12 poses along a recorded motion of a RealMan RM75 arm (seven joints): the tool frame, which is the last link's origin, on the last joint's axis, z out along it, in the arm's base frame.
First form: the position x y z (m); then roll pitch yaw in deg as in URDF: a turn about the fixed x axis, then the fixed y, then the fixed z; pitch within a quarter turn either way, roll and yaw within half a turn.
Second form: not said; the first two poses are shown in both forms.
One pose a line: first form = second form
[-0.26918 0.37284 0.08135 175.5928 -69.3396 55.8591] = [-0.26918 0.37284 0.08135 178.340 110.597 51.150]
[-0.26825 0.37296 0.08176 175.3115 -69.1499 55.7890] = [-0.26825 0.37296 0.08176 178.217 110.777 50.774]
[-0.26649 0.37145 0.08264 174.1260 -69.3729 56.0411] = [-0.26649 0.37145 0.08264 177.794 110.514 49.768]
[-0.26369 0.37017 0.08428 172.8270 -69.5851 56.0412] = [-0.26369 0.37017 0.08428 177.339 110.248 48.393]
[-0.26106 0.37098 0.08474 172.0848 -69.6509 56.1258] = [-0.26106 0.37098 0.08474 177.076 110.147 47.691]
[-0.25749 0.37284 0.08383 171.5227 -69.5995 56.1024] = [-0.25749 0.37284 0.08383 176.862 110.168 47.067]
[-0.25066 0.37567 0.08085 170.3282 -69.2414 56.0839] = [-0.25066 0.37567 0.08085 176.356 110.450 45.755]
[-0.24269 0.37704 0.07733 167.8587 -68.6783 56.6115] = [-0.24269 0.37704 0.07733 175.307 110.822 43.607]
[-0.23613 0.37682 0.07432 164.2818 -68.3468 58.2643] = [-0.23613 0.37682 0.07432 173.861 110.805 41.418]
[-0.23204 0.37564 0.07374 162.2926 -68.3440 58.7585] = [-0.23204 0.37564 0.07374 173.114 110.582 39.799]
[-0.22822 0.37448 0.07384 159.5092 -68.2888 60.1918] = [-0.22822 0.37448 0.07384 172.065 110.275 38.280]
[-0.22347 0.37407 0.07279 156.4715 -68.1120 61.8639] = [-0.22347 0.37407 0.07279 170.888 109.987 36.727]
